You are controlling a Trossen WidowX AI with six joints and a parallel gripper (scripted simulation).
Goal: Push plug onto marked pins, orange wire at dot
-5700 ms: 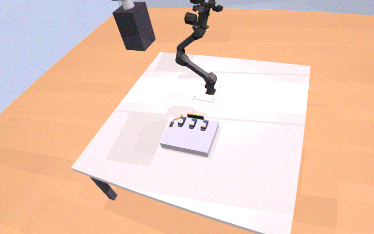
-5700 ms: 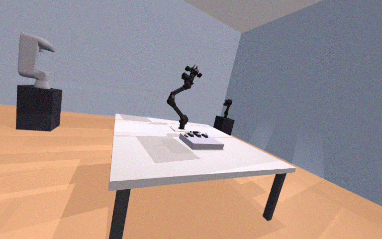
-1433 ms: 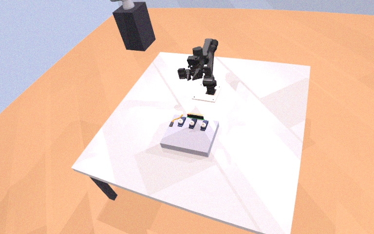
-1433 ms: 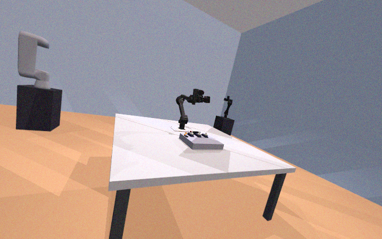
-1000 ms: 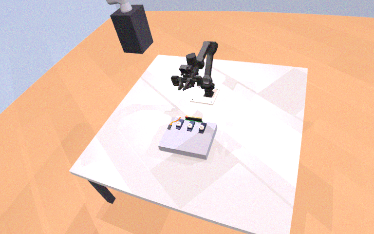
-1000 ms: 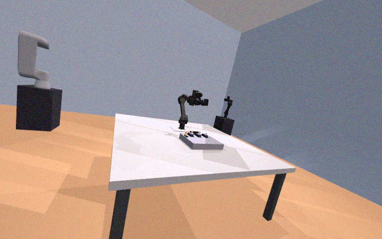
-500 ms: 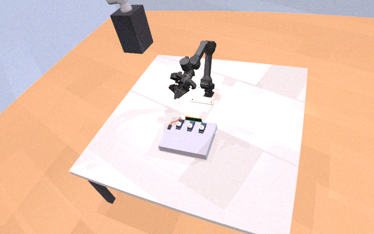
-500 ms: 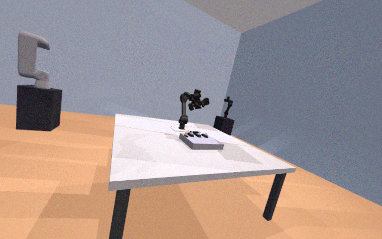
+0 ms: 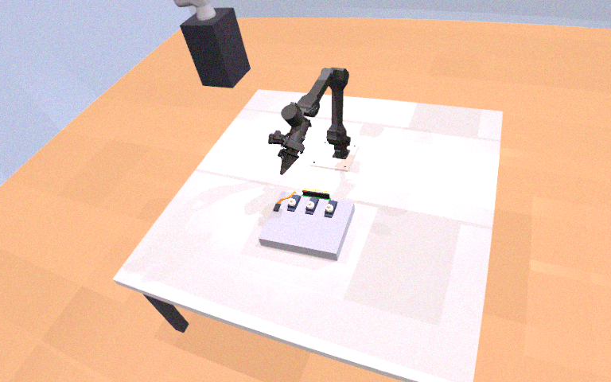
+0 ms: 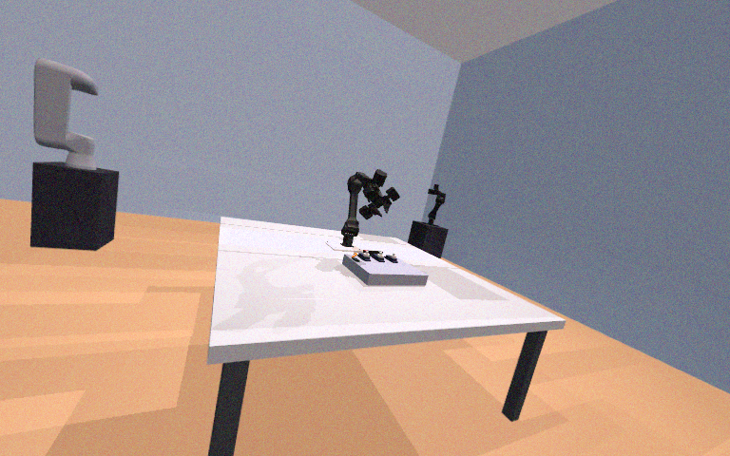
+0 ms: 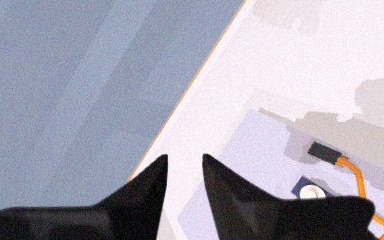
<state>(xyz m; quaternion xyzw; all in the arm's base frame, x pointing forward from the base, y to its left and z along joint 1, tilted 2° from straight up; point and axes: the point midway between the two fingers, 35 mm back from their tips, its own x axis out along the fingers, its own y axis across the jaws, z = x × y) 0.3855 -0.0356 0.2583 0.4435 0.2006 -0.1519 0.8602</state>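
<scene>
The red band is 19 cm below my gripper tip, 11 cm behind it and 1 cm to the left of it. Round my gripper tip: printed holder (24 cm below, 6 cm to the left, 5 cm ahead).
</scene>
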